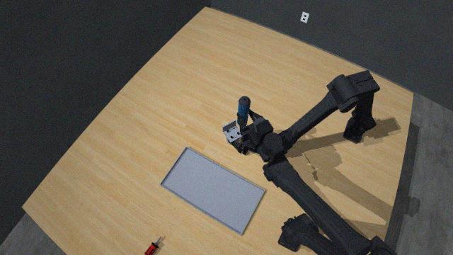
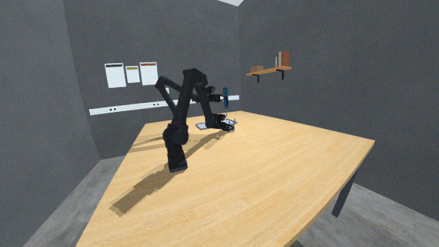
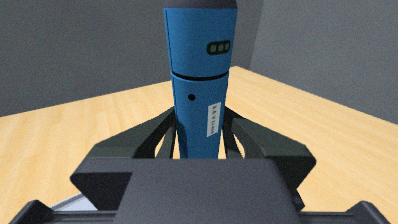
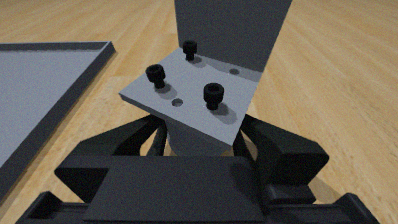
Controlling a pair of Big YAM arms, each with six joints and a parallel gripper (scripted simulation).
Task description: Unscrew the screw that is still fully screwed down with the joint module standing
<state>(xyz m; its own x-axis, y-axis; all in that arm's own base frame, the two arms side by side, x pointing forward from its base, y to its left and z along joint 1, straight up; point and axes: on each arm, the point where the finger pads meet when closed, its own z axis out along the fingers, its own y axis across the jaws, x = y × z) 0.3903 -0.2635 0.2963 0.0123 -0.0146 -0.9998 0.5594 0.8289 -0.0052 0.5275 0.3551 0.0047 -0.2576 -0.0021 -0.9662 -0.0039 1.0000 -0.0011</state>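
The joint module is 10 mm above my right hand. From my right hand the other things lie so: grey bracket: 50 mm above; then grey tray: 250 mm to the left, 80 mm behind, 20 mm below.
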